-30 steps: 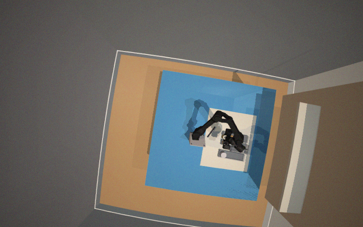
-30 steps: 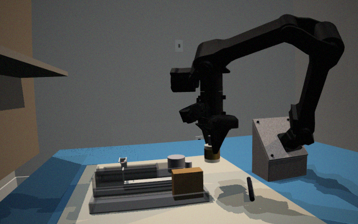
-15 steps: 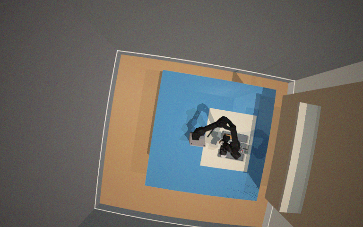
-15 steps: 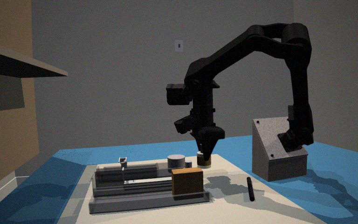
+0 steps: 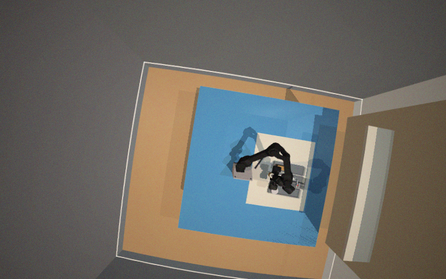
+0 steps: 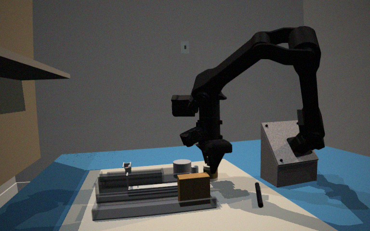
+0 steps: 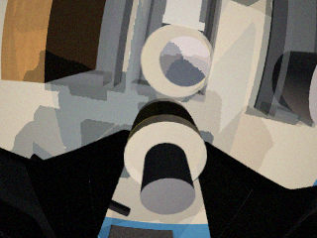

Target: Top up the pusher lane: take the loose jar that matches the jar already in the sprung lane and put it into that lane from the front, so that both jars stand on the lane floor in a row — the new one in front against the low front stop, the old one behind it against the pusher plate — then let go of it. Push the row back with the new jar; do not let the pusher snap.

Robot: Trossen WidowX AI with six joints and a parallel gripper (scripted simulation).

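The brown box lies 8 cm ahead of my gripper tip, 7 cm to the left of it and 2 cm below it. Also, from my gripper tip: black pen (10 cm behind, 10 cm to the left, 5 cm below).
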